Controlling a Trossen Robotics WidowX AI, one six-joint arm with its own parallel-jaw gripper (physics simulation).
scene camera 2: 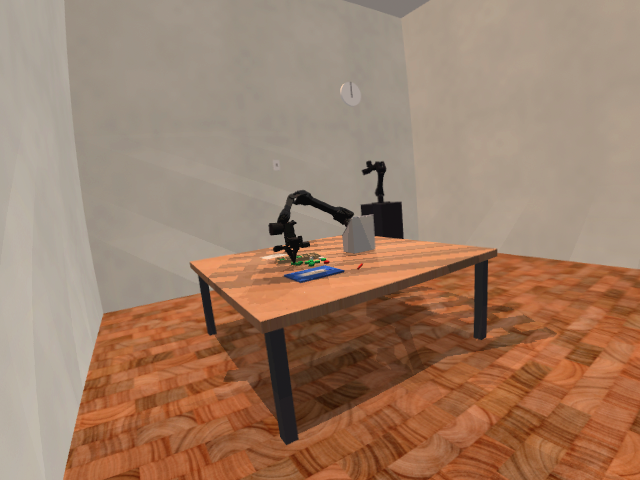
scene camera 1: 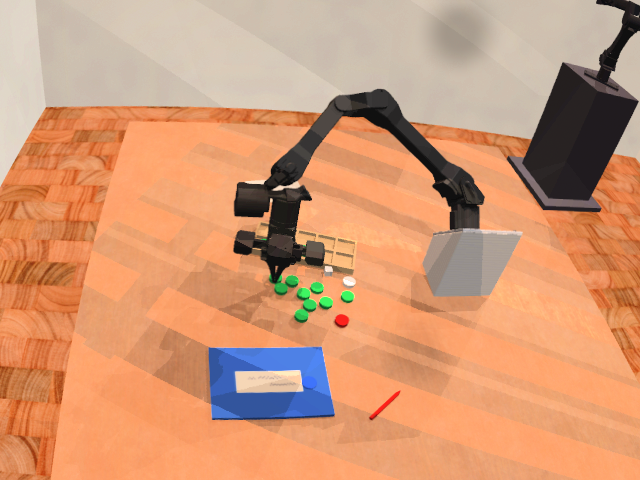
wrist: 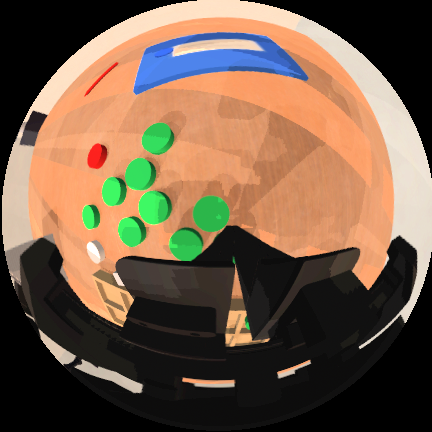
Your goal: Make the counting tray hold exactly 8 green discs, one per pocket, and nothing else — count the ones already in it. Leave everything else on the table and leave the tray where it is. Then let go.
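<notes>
The wooden counting tray lies behind my gripper, mostly hidden by it. One green disc shows in a tray pocket in the wrist view. Several green discs lie loose on the table in front of the tray, among them ones at the left and at the front of the group. My gripper is shut, tips down at the table at the group's left end. A sliver of green shows at the fingertips; the disc there is mostly hidden.
A white disc, a red disc and a small grey cube lie by the green ones. A blue folder and a red pen lie nearer the front. The arm's grey base stands right.
</notes>
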